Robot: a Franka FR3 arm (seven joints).
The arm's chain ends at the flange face. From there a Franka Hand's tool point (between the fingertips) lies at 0.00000 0.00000 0.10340 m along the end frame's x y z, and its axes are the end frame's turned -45 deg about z.
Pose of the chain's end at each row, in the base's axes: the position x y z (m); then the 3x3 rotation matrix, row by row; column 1 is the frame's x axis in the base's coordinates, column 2 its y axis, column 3 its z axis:
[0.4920 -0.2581 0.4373], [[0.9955 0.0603 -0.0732], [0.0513 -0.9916 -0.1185], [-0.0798 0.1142 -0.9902]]
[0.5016 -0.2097 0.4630], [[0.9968 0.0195 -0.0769], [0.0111 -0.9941 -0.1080], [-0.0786 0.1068 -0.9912]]
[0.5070 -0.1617 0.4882], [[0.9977 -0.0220 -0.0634], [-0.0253 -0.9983 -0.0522], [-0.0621 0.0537 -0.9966]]
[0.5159 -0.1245 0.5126], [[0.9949 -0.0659 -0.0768], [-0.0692 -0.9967 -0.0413], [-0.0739 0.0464 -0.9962]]
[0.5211 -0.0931 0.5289], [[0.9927 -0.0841 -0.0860], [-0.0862 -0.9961 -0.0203], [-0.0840 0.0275 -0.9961]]
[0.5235 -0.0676 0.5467], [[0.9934 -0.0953 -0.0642], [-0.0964 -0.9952 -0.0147], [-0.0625 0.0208 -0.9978]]
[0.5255 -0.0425 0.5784], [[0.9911 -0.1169 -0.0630], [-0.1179 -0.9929 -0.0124], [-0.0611 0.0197 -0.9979]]
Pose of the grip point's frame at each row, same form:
[0.4844 -0.2704 0.3349], [[0.6613 0.7466 -0.0732], [0.7374 -0.6649 -0.1185], [-0.1372 0.0243 -0.9902]]
[0.4936 -0.2209 0.3605], [[0.6911 0.7186 -0.0769], [0.7108 -0.6951 -0.1080], [-0.1311 0.0199 -0.9912]]
[0.5004 -0.1671 0.3852], [[0.7210 0.6899 -0.0634], [0.6880 -0.7238 -0.0522], [-0.0819 -0.0059 -0.9966]]
[0.5080 -0.1288 0.4096], [[0.7501 0.6569 -0.0768], [0.6558 -0.7537 -0.0413], [-0.0851 -0.0194 -0.9962]]
[0.5122 -0.0952 0.4259], [[0.7614 0.6425 -0.0860], [0.6434 -0.7653 -0.0203], [-0.0788 -0.0400 -0.9961]]
[0.5169 -0.0691 0.4435], [[0.7698 0.6351 -0.0642], [0.6355 -0.7719 -0.0147], [-0.0589 -0.0295 -0.9978]]
[0.5190 -0.0438 0.4752], [[0.7835 0.6182 -0.0630], [0.6187 -0.7855 -0.0124], [-0.0571 -0.0293 -0.9979]]

